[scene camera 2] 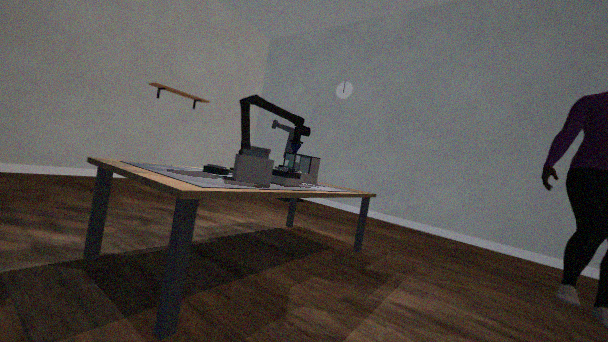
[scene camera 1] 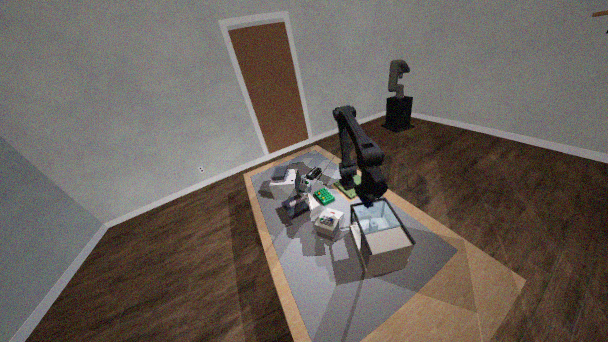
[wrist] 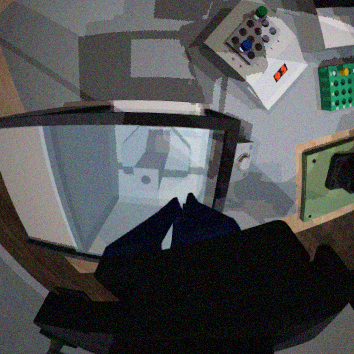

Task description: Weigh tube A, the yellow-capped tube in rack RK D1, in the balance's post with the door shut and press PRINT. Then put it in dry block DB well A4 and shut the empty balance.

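Frame: origin at the arm's base, x left, y back, z up, level; centimetres.
Seen in the pictures: gripper, fingertip midpoint: [scene camera 1: 367, 206] [wrist: 184, 200]; arm's base, origin of the base link: [scene camera 1: 347, 183] [wrist: 345, 168].
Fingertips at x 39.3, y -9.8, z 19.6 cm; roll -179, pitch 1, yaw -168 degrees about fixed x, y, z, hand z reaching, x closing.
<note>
Offsets run from my fingertips to a thing's middle.
The balance {dx +4.4, dy +0.8, dz -10.1 cm} [scene camera 1: 385, 250] [scene camera 2: 313, 172] [wrist: 30, 180] is a box with glass walls and a dark rim. Its post [wrist: 146, 179] shows through the glass with no cap on it. My gripper [scene camera 1: 369, 204] [scene camera 2: 296, 148] [wrist: 184, 200] is at the balance's rim, its blue fingers nearly together around the dark door handle, which they mostly hide. A yellow-capped tube {dx -30.3, dy -11.7, dz -18.1 cm} [wrist: 345, 72] stands in the green rack [scene camera 1: 324, 196] [wrist: 327, 95]; its well letter cannot be read. The white dry block {dx -13.8, dy -14.0, dz -17.7 cm} [scene camera 1: 327, 227] [wrist: 270, 95] holds a green-capped and a blue-capped tube. How far the door stands open is unclear.
A green board [wrist: 320, 200] [scene camera 1: 342, 190] with a wooden border lies beside the arm's base. A white device {dx -53.6, dy -27.9, dz -11.7 cm} [scene camera 1: 283, 186] [scene camera 2: 253, 170] stands farther along the table. A dark device {dx -31.0, dy -26.9, dz -16.1 cm} [scene camera 1: 296, 205] lies between it and the dry block. A person [scene camera 2: 592, 145] stands away from the table.
</note>
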